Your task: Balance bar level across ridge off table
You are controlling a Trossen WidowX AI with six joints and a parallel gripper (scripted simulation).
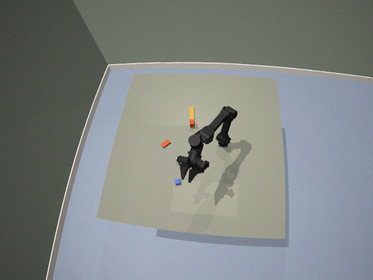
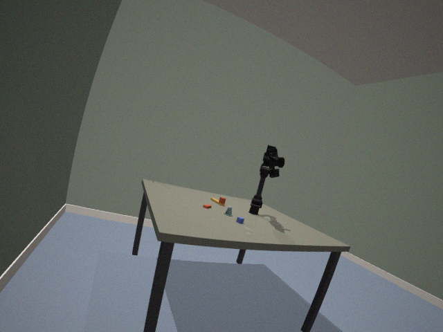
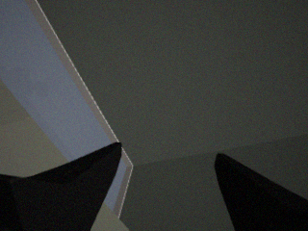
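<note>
My gripper tip is now 400 mm above the flat orange-red piece, 360 mm to the left of it and 240 mm short of it. Also, from my gripper tip: blue cube 390 mm below, 110 mm ahead, 80 mm to the right.
</note>
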